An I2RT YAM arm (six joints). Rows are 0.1 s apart.
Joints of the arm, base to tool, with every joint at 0 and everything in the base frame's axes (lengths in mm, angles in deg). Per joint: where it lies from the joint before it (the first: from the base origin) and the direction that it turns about. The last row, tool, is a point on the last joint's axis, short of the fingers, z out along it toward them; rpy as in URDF.
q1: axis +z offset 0 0 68
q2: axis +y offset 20 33.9 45.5
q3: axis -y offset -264 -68.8 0
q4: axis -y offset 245 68.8 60
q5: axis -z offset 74 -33.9 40.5
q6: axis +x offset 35.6 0 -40.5
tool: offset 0 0 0 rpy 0 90 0
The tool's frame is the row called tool.
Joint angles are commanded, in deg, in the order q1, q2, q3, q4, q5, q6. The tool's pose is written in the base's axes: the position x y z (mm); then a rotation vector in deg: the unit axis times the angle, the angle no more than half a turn. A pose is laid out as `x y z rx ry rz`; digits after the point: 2 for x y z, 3 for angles.
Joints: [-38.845, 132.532, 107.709, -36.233, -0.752, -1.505]
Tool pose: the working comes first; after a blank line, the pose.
Where each joint sits with the arm in this pose, in the base's axes (m; each line is computed from the numbers above, not from the rounded line before):
q1: 0.0000 0.0000 0.0680
q2: 0.0368 0.0139 0.1135
q3: 0.1327 -0.1517 0.3080
q4: 0.3686 -0.2533 0.2596
q5: 0.4029 -0.3244 0.2145
q6: 0.3890 -0.3127 0.1637
the tool: 0.3890 -0.3127 0.1637

388.98 -312.65 163.74 48.442 144.167 -12.601
